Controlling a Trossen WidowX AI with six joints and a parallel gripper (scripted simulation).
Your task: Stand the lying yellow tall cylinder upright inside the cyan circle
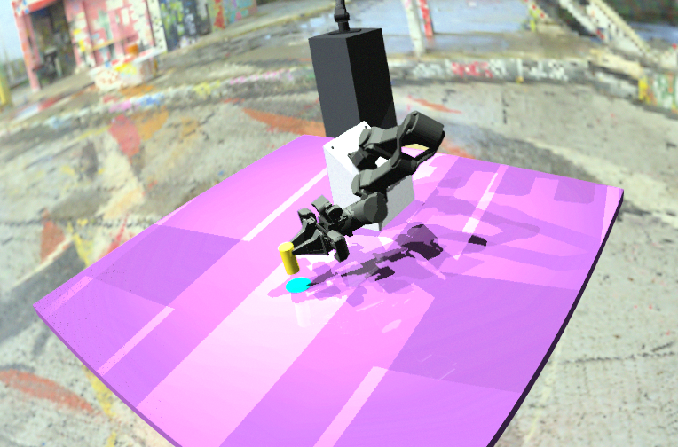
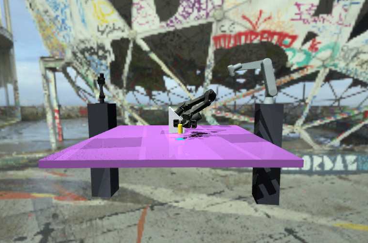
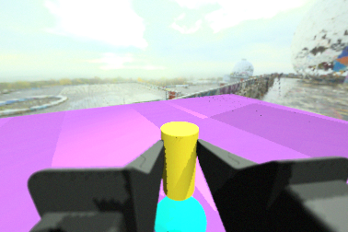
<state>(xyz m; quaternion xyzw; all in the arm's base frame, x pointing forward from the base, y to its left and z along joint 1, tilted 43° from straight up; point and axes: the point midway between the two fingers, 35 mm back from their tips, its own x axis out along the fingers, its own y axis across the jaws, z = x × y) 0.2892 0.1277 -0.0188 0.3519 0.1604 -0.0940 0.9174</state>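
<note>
Now: gripper tip 10 cm above the cyan circle. Also, from my gripper tip: yellow cylinder 2 cm below.
</note>
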